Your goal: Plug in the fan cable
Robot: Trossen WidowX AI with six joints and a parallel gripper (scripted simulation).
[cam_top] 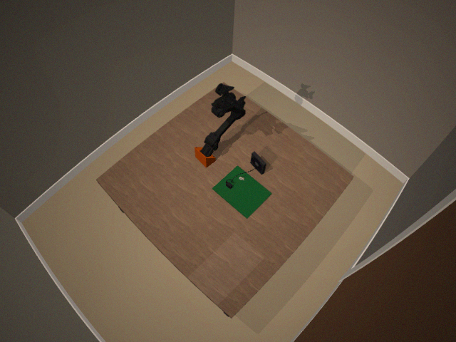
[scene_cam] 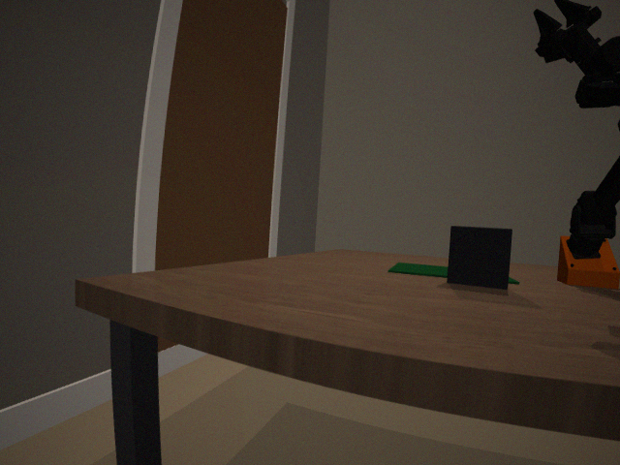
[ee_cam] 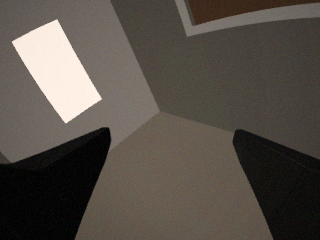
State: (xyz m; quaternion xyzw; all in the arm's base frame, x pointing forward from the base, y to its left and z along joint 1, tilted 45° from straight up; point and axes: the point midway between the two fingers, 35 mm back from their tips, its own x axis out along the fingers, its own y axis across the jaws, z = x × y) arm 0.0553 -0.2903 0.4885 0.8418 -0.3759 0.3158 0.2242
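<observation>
The black plug is 64 cm below my gripper tip, 18 cm to the right of it and 11 cm ahead of it. Round my gripper tip: green board 67 cm below, 20 cm ahead, 15 cm to the right; black fan 60 cm below, 16 cm ahead, 5 cm to the left; pale part 65 cm below, 14 cm ahead, 9 cm to the right.
</observation>
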